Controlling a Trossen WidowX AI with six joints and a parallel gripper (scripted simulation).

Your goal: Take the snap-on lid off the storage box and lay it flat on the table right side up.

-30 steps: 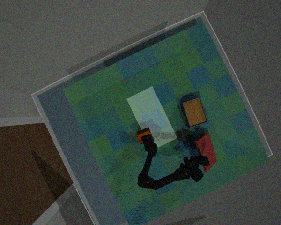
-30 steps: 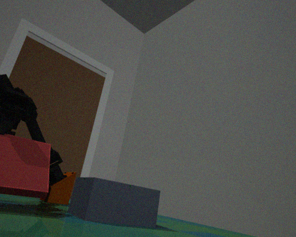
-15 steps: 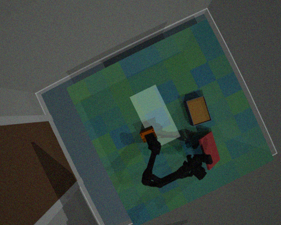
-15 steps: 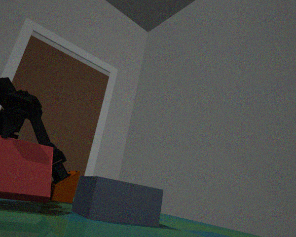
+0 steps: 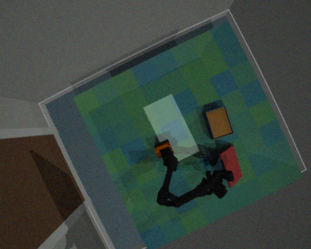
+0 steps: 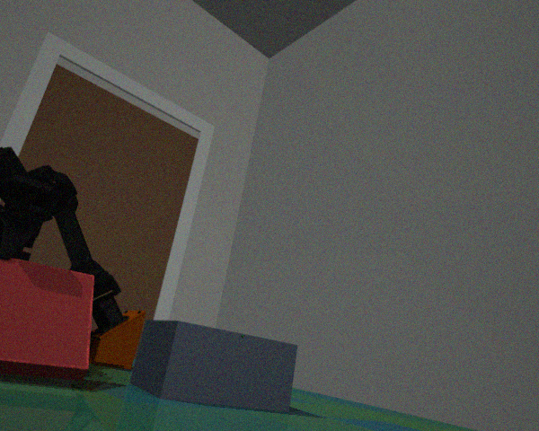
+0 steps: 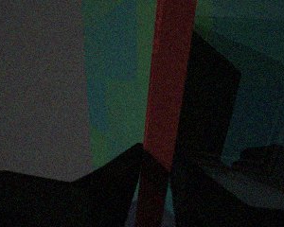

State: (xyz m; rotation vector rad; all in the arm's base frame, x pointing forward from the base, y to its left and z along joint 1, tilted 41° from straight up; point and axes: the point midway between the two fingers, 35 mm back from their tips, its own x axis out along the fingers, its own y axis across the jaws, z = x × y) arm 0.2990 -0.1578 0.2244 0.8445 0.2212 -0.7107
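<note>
The red lid lies 6 cm ahead of my gripper tip and 5 cm below it. Also, from my gripper tip: grey storage box 31 cm to the left, 10 cm ahead, 8 cm below.
</note>
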